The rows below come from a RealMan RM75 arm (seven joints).
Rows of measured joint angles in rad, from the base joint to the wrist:
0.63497 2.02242 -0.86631 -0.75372 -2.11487 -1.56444 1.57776
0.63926 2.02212 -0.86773 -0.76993 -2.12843 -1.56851 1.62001
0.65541 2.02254 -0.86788 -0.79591 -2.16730 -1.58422 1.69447
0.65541 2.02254 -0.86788 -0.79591 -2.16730 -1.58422 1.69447
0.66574 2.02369 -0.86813 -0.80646 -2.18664 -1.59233 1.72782
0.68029 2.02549 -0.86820 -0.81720 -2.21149 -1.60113 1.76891
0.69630 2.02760 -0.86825 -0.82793 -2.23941 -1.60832 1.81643
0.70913 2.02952 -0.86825 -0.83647 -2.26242 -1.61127 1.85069
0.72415 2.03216 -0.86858 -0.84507 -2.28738 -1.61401 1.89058
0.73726 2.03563 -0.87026 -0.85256 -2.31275 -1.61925 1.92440
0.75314 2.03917 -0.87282 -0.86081 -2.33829 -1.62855 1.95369
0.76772 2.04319 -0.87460 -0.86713 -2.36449 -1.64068 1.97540
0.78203 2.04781 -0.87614 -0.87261 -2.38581 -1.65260 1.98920
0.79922 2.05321 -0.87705 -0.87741 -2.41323 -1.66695 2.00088
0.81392 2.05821 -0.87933 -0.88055 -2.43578 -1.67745 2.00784
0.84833 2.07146 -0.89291 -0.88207 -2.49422 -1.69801 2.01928
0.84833 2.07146 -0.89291 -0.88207 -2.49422 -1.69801 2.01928
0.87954 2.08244 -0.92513 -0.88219 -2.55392 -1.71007 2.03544
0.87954 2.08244 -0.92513 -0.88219 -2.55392 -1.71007 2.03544
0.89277 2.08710 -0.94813 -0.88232 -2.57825 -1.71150 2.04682
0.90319 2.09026 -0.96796 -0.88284 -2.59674 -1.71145 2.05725
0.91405 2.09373 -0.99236 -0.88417 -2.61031 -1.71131 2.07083
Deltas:
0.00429 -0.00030 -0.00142 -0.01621 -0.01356 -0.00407 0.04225
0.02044 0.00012 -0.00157 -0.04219 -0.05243 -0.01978 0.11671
0.02044 0.00012 -0.00157 -0.04219 -0.05243 -0.01978 0.11671
0.03077 0.00127 -0.00182 -0.05274 -0.07177 -0.02789 0.15006
0.04532 0.00307 -0.00189 -0.06348 -0.09662 -0.03669 0.19115
0.06133 0.00518 -0.00194 -0.07421 -0.12454 -0.04388 0.23867
0.07416 0.00710 -0.00194 -0.08275 -0.14755 -0.04683 0.27293
0.08918 0.00974 -0.00227 -0.09135 -0.17251 -0.04957 0.31282
0.10229 0.01321 -0.00395 -0.09884 -0.19788 -0.05481 0.34664
0.11817 0.01675 -0.00651 -0.10709 -0.22342 -0.06411 0.37593
0.13275 0.02077 -0.00829 -0.11341 -0.24962 -0.07624 0.39764
0.14706 0.02539 -0.00983 -0.11889 -0.27094 -0.08816 0.41144
0.16425 0.03079 -0.01074 -0.12369 -0.29836 -0.10251 0.42312
0.17895 0.03579 -0.01302 -0.12683 -0.32091 -0.11301 0.43008
0.21336 0.04904 -0.02660 -0.12835 -0.37935 -0.13357 0.44152
0.21336 0.04904 -0.02660 -0.12835 -0.37935 -0.13357 0.44152
0.24457 0.06002 -0.05882 -0.12847 -0.43905 -0.14563 0.45768
0.24457 0.06002 -0.05882 -0.12847 -0.43905 -0.14563 0.45768
0.25780 0.06468 -0.08182 -0.12860 -0.46338 -0.14706 0.46906
0.26822 0.06784 -0.10165 -0.12912 -0.48187 -0.14701 0.47949
0.27908 0.07131 -0.12605 -0.13045 -0.49544 -0.14687 0.49307

